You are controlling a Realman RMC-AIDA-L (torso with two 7-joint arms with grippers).
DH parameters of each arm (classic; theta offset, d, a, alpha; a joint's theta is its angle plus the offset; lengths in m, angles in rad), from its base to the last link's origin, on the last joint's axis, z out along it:
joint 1: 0 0.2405 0 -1.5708
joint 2: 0 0 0 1.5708
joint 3: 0 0.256 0 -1.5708
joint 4: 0 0 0 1.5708
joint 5: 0 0.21 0 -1.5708
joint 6: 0 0 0 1.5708
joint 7: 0 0.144 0 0
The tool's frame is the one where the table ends.
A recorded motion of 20 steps. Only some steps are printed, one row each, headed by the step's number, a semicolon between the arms.
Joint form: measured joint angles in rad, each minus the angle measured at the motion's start. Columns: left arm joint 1, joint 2, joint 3, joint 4, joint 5, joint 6, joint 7; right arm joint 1, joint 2, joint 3, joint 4, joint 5, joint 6, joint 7.
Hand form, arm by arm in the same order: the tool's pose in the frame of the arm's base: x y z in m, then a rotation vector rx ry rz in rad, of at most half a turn. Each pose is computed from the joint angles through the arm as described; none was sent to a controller.
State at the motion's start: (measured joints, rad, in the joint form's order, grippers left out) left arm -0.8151 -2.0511 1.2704 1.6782 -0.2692 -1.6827 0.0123; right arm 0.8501 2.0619 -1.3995 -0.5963 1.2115 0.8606 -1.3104
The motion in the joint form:
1: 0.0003 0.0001 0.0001 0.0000 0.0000 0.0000 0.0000; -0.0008 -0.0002 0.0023 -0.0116 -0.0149 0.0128 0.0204
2: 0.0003 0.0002 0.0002 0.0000 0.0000 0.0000 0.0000; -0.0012 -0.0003 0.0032 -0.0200 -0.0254 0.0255 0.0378
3: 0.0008 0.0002 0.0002 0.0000 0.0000 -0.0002 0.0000; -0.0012 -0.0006 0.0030 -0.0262 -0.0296 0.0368 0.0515
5: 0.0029 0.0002 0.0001 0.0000 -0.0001 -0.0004 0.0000; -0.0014 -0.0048 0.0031 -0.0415 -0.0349 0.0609 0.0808
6: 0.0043 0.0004 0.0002 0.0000 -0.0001 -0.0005 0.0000; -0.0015 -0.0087 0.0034 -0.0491 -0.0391 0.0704 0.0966
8: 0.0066 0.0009 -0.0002 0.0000 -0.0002 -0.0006 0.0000; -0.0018 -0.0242 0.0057 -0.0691 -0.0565 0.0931 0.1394
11: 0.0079 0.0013 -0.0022 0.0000 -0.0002 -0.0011 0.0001; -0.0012 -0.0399 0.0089 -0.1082 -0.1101 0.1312 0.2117
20: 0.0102 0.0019 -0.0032 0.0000 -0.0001 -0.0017 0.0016; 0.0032 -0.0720 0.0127 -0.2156 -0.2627 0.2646 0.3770
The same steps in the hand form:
1: -0.0820 0.3925 0.0907 -2.0447 -1.0829 0.1775; 0.1666 0.4245 -0.0761 -2.6987 0.5429 0.1155
2: -0.0820 0.3925 0.0907 -2.0446 -1.0828 0.1777; 0.1655 0.4236 -0.0758 -2.7060 0.5528 0.1123
3: -0.0822 0.3924 0.0907 -2.0444 -1.0835 0.1781; 0.1642 0.4227 -0.0756 -2.7131 0.5630 0.1131
5: -0.0831 0.3922 0.0907 -2.0434 -1.0859 0.1793; 0.1614 0.4219 -0.0734 -2.7243 0.5844 0.1177
6: -0.0837 0.3921 0.0908 -2.0426 -1.0872 0.1802; 0.1606 0.4222 -0.0714 -2.7255 0.5949 0.1173
8: -0.0846 0.3920 0.0910 -2.0409 -1.0897 0.1813; 0.1604 0.4246 -0.0636 -2.7207 0.6194 0.1056
11: -0.0854 0.3920 0.0915 -2.0388 -1.0927 0.1811; 0.1592 0.4266 -0.0542 -2.7176 0.6429 0.0623
20: -0.0865 0.3918 0.0919 -2.0374 -1.0944 0.1831; 0.1563 0.4258 -0.0328 -2.7238 0.6797 -0.1016

